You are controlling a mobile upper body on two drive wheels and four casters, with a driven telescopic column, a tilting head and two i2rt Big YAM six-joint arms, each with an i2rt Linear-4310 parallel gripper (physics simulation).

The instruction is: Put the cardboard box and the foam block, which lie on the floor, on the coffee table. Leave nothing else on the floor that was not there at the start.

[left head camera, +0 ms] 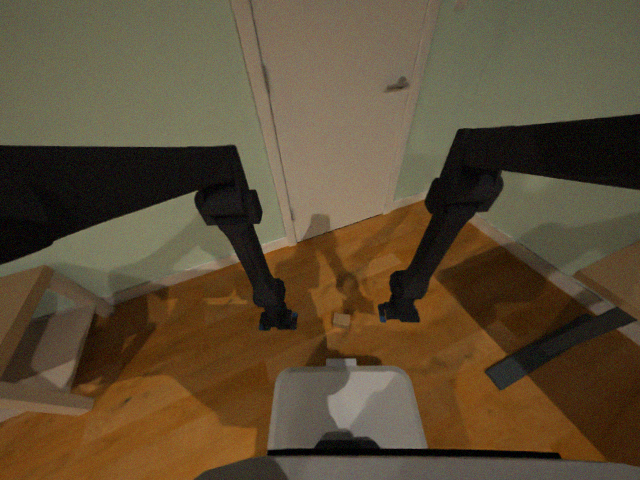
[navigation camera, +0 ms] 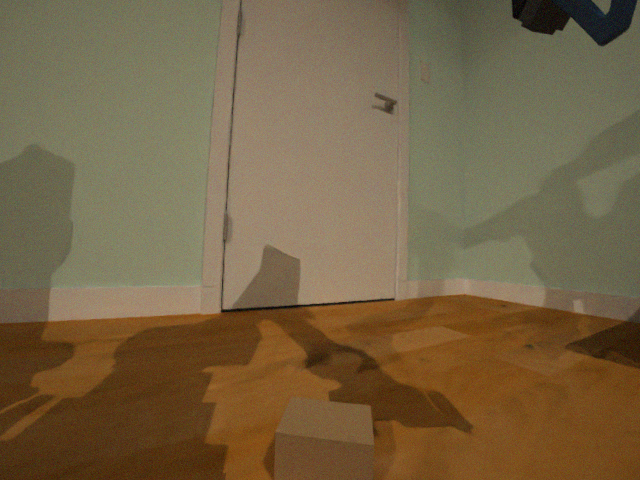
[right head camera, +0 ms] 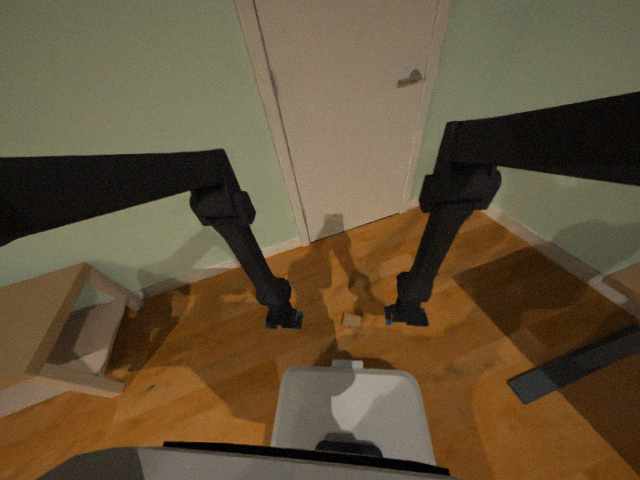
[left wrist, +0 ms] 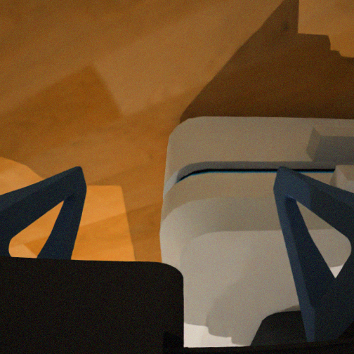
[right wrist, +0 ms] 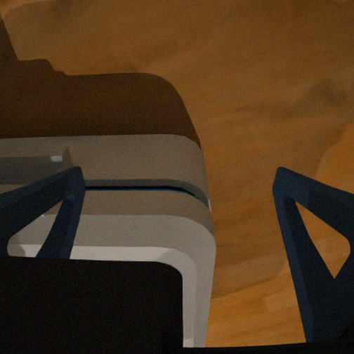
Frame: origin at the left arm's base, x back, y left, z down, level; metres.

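Seen in the pictures: left gripper, fingertip midpoint: [left head camera: 281,328] [right head camera: 288,327]; right gripper, fingertip midpoint: [left head camera: 394,320] [right head camera: 402,323].
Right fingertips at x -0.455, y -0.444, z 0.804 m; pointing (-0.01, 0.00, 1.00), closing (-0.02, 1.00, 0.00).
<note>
A point is followed by its place in that frame.
A small tan box [left head camera: 341,320] @(x -0.586, y -0.248, z 1.104 m) [right head camera: 352,320] @(x -0.591, y -0.252, z 1.103 m) [navigation camera: 324,457] @(x -0.564, y -0.244, z 1.121 m), which looks like the cardboard box, lies on the floor in front of the robot's base. My left gripper [left head camera: 278,321] @(x -0.434, y 0.010, z 0.808 m) [right head camera: 283,320] @(x -0.434, y 0.010, z 0.808 m) [left wrist: 179,177] is open and empty, pointing down to the left of the box in the head views. My right gripper [left head camera: 398,314] @(x -0.455, y -0.444, z 0.804 m) [right head camera: 406,316] @(x -0.455, y -0.444, z 0.804 m) [right wrist: 178,177] is open and empty, to the right of the box. One of its fingers shows at the top right of the navigation view. A low wooden table [left head camera: 20,304] @(x -0.523, y 1.066, z 0.704 m) [right head camera: 41,315] @(x -0.433, y 1.087, z 0.703 m) with a lower shelf, probably the coffee table, stands at the left. The foam block cannot be made out.
The robot's pale base [left head camera: 305,408] @(x -0.187, y -0.089, z 0.893 m) [right head camera: 310,408] @(x -0.184, y -0.094, z 0.893 m) [left wrist: 240,215] [right wrist: 140,230] lies below the grippers. A long dark flat bar [left head camera: 558,343] @(x -0.432, y -1.206, z 1.025 m) [right head camera: 573,366] lies at the right, by another wooden top [left head camera: 615,279] @(x -0.400, y -0.902, z 0.433 m) [right head camera: 628,281] @(x -0.410, y -0.862, z 0.433 m). A closed door [left head camera: 336,129] @(x -1.338, y -0.257, z 0.390 m) [right head camera: 356,129] @(x -1.360, y -0.310, z 0.410 m) [navigation camera: 320,155] @(x -1.346, y -0.275, z 0.547 m) and walls stand beyond.
</note>
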